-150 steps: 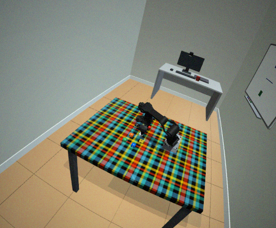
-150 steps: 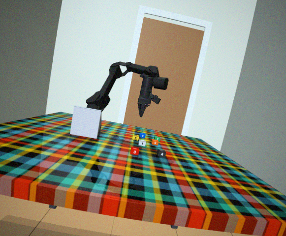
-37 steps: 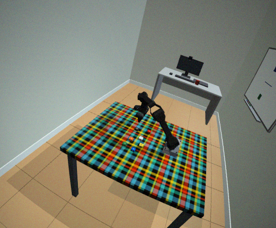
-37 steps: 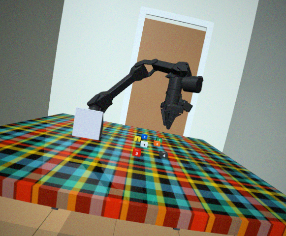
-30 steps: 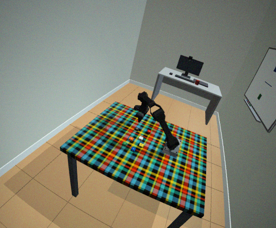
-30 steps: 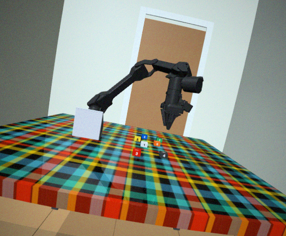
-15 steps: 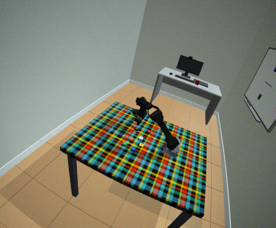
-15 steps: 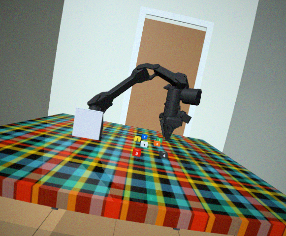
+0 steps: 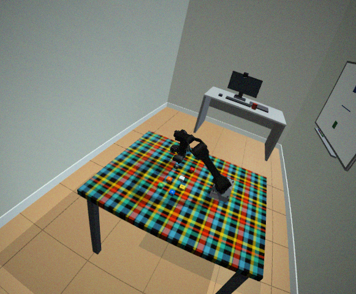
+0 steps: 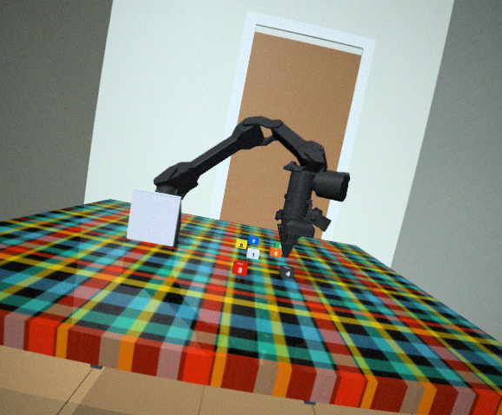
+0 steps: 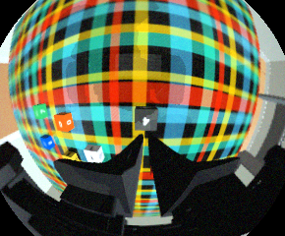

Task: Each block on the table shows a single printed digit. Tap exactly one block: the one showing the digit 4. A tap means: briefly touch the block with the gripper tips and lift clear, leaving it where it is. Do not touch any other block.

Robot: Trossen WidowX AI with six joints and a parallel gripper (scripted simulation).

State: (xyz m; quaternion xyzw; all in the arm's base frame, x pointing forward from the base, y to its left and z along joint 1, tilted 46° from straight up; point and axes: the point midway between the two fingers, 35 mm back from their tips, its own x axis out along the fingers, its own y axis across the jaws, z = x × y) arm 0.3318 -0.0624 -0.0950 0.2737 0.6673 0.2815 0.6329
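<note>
Right now the black block is 10 mm ahead of my gripper tip and 30 mm below it. From my gripper tip the other things lie so: red block (100 mm behind, 30 mm to the right, 30 mm below); orange block (160 mm to the left, 30 mm below); white block (70 mm behind, 100 mm to the left, 30 mm below).
</note>
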